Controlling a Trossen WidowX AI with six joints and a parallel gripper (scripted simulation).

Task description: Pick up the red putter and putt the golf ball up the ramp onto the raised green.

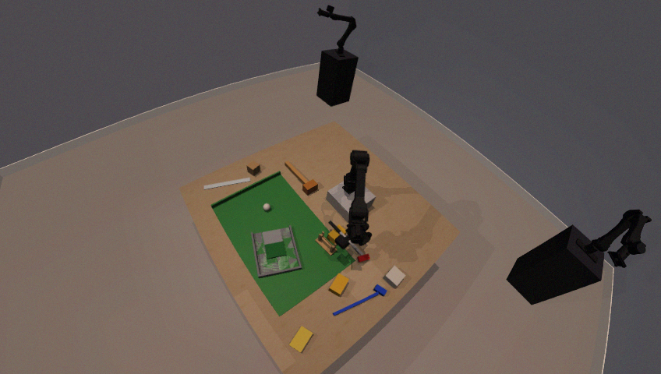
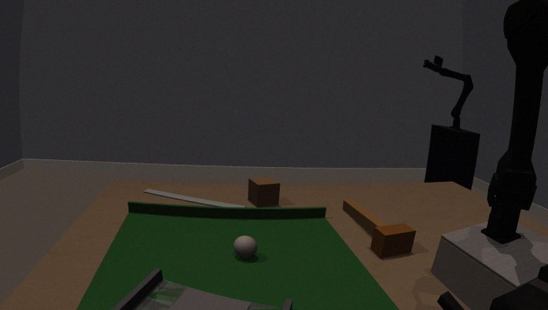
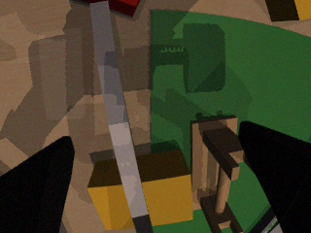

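Right now the red putter is 50 mm below my gripper tip, 20 mm behind it and 10 mm to the right of it. Also, from my gripper tip: small wooden rack: 80 mm to the right, 80 mm ahead, 60 mm below; then white golf ball: 460 mm to the right, 220 mm ahead, 70 mm below; then blue putter: 260 mm to the left, 130 mm ahead, 80 mm below.
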